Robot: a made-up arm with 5 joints.
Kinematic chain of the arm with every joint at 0, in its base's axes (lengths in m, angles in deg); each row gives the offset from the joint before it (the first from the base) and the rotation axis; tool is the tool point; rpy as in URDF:
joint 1: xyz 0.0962 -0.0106 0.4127 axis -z
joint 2: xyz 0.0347 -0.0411 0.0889 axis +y
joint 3: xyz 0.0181 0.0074 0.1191 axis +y
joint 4: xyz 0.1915 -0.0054 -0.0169 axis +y
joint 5: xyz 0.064 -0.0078 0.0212 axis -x
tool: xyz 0.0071 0.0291 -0.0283 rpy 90 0 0
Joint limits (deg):
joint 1: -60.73..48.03
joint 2: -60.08..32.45
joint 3: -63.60..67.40
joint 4: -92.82..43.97
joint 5: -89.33..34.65
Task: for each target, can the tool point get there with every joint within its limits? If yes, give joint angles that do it. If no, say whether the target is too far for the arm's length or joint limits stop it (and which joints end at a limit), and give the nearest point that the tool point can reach.
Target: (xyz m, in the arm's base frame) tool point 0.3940 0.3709 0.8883
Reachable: no: too far | nearest point 0.3014 0.2522 0.7587 | short by 0.199 m
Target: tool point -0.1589 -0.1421 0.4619
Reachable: no: joint limits stop it (at a limit: joint 2, joint 3, joint 5) | nearest point -0.0724 -0.0975 0.6669 | short by 0.227 m
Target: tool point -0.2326 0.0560 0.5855
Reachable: no: joint limits stop it (at a limit: joint 2, joint 3, joint 5) | nearest point -0.1172 0.0326 0.6882 | short by 0.156 m
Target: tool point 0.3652 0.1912 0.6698
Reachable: yes | joints -40.21 12.32 -29.28 -2.95 3.36
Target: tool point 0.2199 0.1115 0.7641
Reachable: yes | joints -49.40 -23.36 -4.73 -70.79 -7.29
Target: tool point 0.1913 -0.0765 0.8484
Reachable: yes | joints 19.14 -30.38 -40.02 2.00 22.83
